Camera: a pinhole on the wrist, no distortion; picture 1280 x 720 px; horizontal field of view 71.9 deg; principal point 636.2 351.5 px. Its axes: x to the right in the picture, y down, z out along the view. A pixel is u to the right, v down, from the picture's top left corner.
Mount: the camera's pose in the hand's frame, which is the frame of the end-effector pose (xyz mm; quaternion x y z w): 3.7 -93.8 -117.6 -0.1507 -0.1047 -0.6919 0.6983
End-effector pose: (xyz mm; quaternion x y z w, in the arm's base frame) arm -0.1 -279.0 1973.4 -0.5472 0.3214 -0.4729 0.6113
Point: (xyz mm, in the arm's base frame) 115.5 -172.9 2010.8
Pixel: 702 110
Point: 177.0 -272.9 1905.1
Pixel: 388 420
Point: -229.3 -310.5 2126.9
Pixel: behind the camera
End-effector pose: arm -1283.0 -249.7 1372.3 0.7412 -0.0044 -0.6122 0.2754
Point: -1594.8 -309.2 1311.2
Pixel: 935 277
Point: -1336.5 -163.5 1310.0
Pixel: 1150 356
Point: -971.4 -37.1 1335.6
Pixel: behind the camera
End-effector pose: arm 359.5 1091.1 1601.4 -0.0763 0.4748 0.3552 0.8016
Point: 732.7 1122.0 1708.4
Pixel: 1214 364
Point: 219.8 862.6 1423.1
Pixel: behind the camera
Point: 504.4 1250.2 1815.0
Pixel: 617 183
